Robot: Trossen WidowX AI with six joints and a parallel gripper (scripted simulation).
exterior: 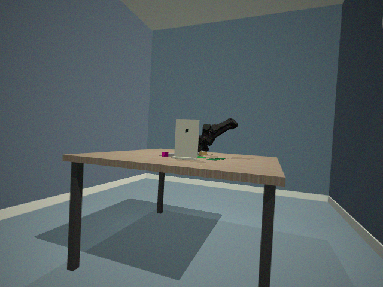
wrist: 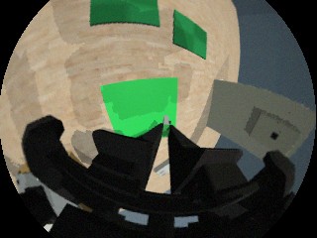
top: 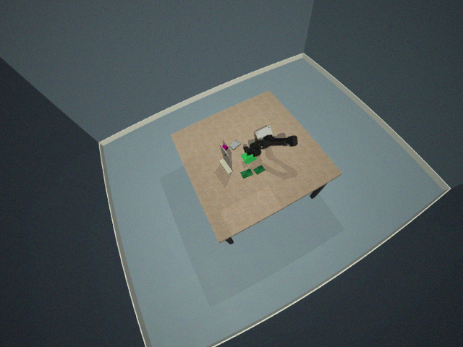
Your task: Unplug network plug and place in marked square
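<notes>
Right now the green marked square is 40 mm below my gripper tip and 10 mm behind it. Round my gripper tip: network plug right at my gripper tip; then beige panel 220 mm ahead, 90 mm above, 30 mm to the right; then grey plate 200 mm to the right, 40 mm ahead, 30 mm below.
</notes>
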